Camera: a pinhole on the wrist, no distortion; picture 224 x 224 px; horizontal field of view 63.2 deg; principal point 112.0 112.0 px. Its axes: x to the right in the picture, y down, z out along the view. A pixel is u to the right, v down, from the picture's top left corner.
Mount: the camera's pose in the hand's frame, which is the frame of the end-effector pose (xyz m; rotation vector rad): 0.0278 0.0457 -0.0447 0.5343 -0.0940 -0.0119
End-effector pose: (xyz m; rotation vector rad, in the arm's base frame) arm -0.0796 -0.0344 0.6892 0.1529 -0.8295 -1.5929
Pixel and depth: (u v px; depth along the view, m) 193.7 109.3 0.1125
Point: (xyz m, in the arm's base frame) -0.1363 -0.0733 0.7450
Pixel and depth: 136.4 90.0 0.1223
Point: -0.1402 -0.0428 0.7230
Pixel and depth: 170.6 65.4 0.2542
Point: -0.2937 -0.0561 0.7444
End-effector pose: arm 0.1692 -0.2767 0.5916 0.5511 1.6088 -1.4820
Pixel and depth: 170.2 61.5 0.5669
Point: -0.1107 -0.7473 0.7113
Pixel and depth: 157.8 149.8 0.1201
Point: 0.1697 -0.3562 0.5562
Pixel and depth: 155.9 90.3 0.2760
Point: 0.0854 -0.4893 0.6206
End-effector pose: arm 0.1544 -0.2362 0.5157 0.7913 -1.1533 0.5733
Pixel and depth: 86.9 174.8 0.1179
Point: 0.0949 -0.2833 0.5359
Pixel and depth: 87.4 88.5 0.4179
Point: 0.1310 -0.5876 0.4546
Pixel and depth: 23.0 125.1 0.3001
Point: 0.0495 -0.4543 0.3971
